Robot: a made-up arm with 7 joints. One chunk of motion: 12 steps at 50 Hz.
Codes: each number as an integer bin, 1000 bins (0 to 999) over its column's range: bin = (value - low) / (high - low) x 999, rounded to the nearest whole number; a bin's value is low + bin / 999 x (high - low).
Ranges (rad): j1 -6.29..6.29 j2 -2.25..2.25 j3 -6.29..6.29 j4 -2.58..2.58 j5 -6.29..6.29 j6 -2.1..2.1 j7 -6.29..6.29
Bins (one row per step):
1: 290 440 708 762 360 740 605
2: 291 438 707 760 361 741 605
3: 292 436 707 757 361 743 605
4: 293 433 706 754 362 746 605
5: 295 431 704 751 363 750 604
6: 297 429 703 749 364 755 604
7: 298 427 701 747 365 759 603
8: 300 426 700 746 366 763 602
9: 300 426 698 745 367 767 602
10: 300 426 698 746 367 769 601
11: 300 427 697 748 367 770 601
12: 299 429 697 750 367 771 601
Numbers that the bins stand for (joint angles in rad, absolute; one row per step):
1: -2.6381 -0.2680 2.6256 1.3559 -1.7567 1.0111 1.3285
2: -2.6256 -0.2770 2.6130 1.3455 -1.7441 1.0153 1.3285
3: -2.6130 -0.2860 2.6130 1.3300 -1.7441 1.0237 1.3285
4: -2.6004 -0.2995 2.6004 1.3145 -1.7315 1.0363 1.3285
5: -2.5752 -0.3086 2.5752 1.2990 -1.7189 1.0532 1.3159
6: -2.5500 -0.3176 2.5626 1.2887 -1.7063 1.0742 1.3159
7: -2.5374 -0.3266 2.5374 1.2784 -1.6937 1.0910 1.3033
8: -2.5122 -0.3311 2.5248 1.2732 -1.6811 1.1078 1.2907
9: -2.5122 -0.3311 2.4996 1.2680 -1.6685 1.1246 1.2907
10: -2.5122 -0.3311 2.4996 1.2732 -1.6685 1.1330 1.2781
11: -2.5122 -0.3266 2.4870 1.2835 -1.6685 1.1372 1.2781
12: -2.5248 -0.3176 2.4870 1.2939 -1.6685 1.1414 1.2781

